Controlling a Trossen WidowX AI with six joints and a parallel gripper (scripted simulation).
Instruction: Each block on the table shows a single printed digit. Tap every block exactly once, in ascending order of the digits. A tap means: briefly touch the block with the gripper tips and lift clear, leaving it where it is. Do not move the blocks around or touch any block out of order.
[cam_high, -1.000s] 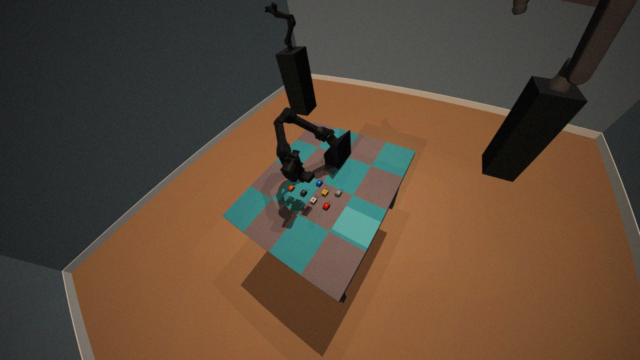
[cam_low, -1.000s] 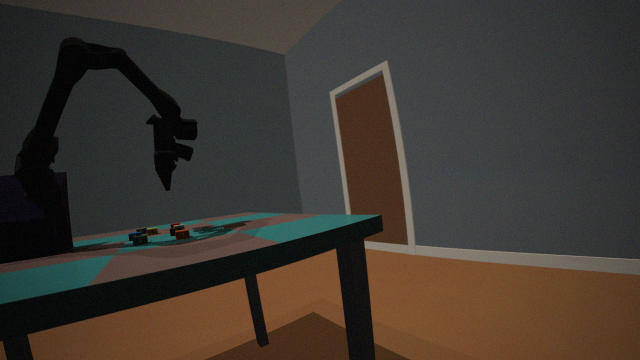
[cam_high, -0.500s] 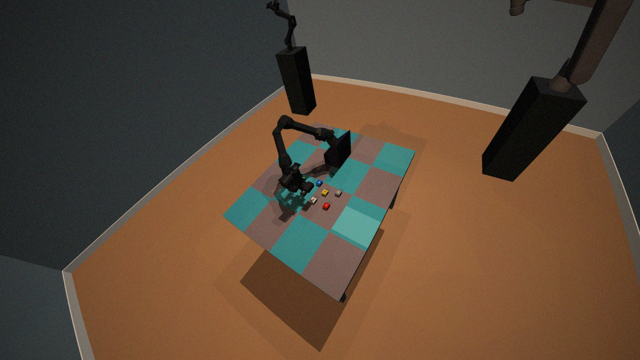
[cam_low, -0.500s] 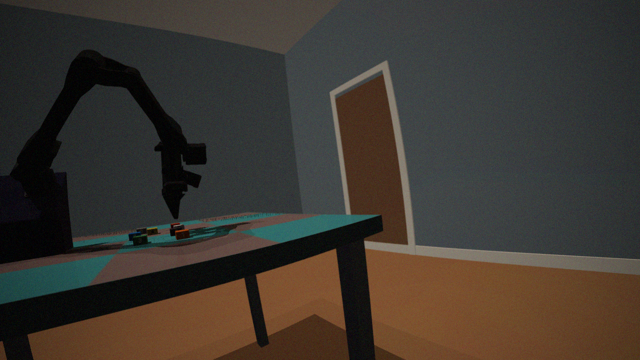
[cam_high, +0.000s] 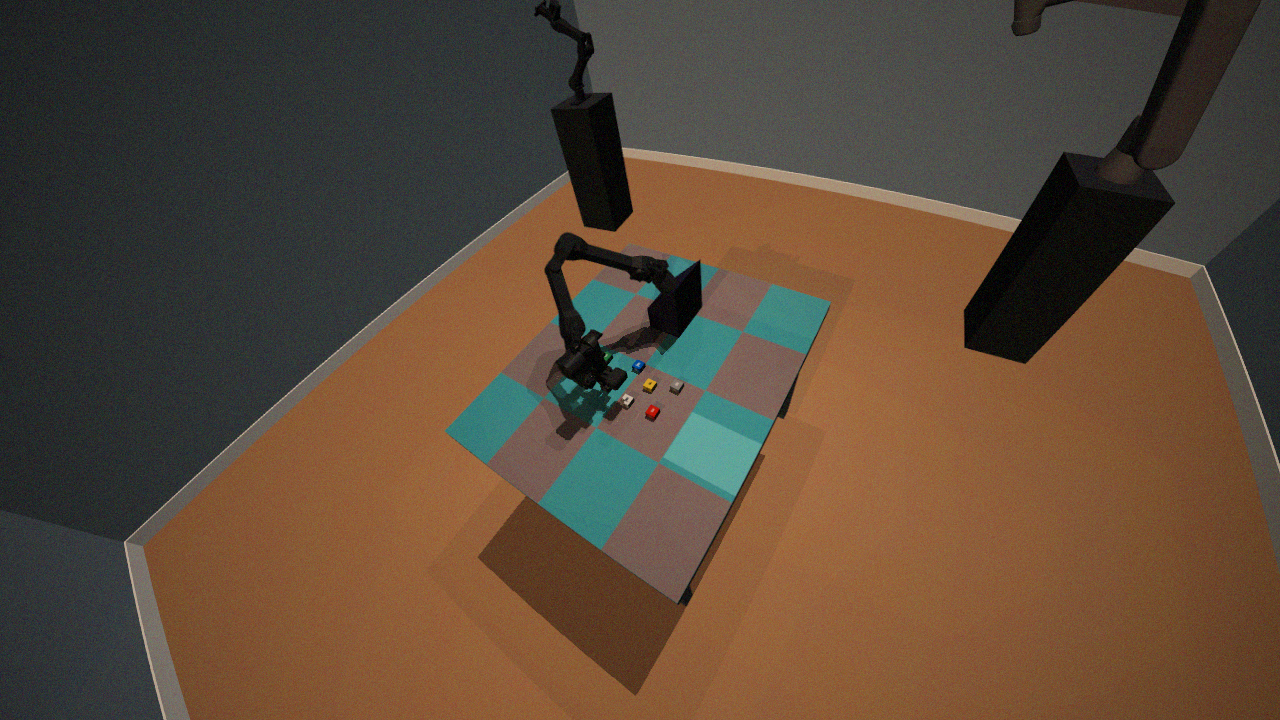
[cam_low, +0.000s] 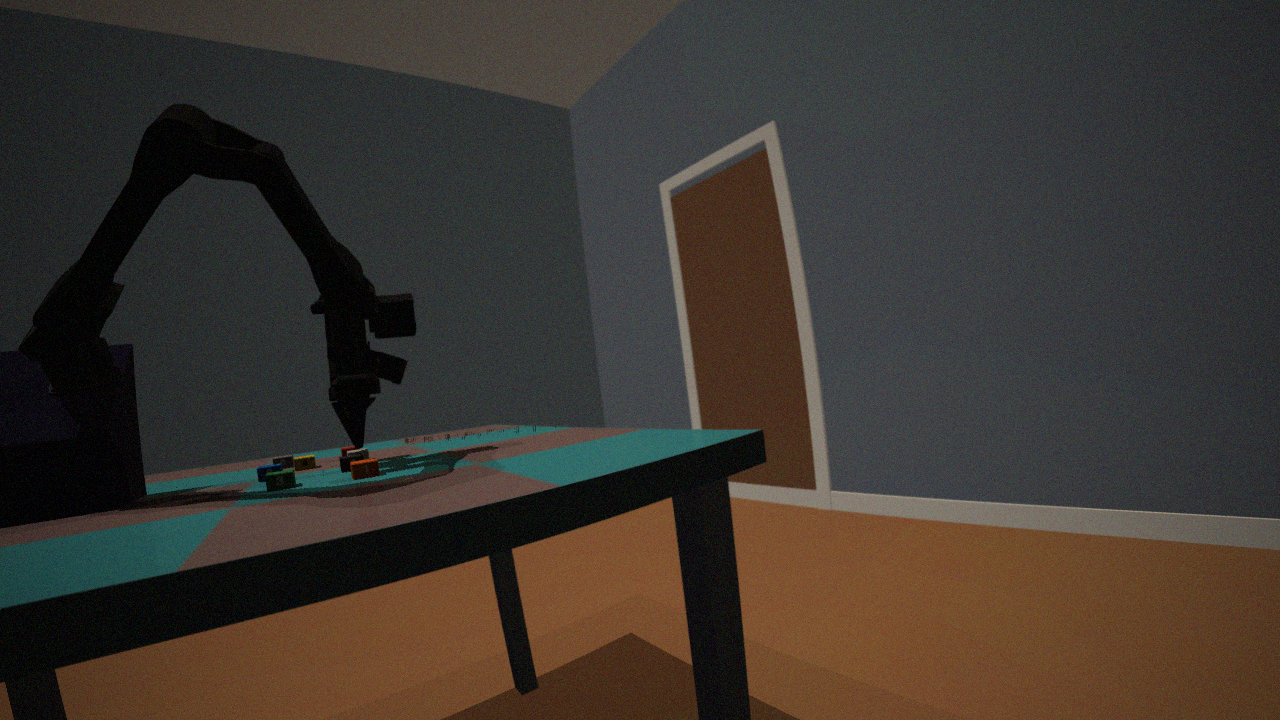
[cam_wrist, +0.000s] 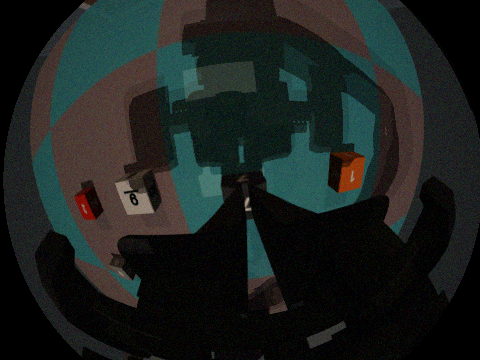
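The black block lies 20 mm below my gripper tip and 10 mm behind it. The rest, counted from my gripper tip: orange block (100 mm to the right, 20 mm below, 10 mm behind); green block (110 mm behind, 60 mm to the right, 20 mm below); white block (90 mm to the left, 20 mm below, 10 mm ahead).
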